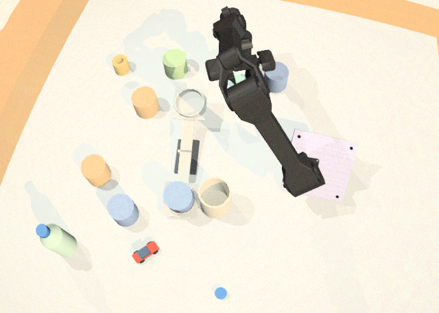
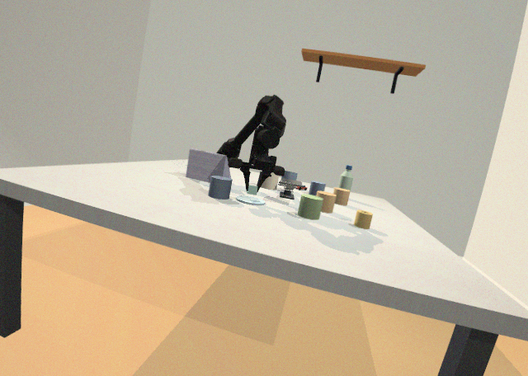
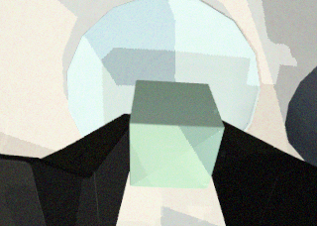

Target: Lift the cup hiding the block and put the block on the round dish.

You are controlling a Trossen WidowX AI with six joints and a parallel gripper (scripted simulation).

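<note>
My gripper tip is 30 mm above the round pale dish. Also, from my gripper tip: balance (250 mm to the left, 100 mm ahead); green cylinder (200 mm ahead, 10 mm to the right); pale green block (10 mm above).
</note>
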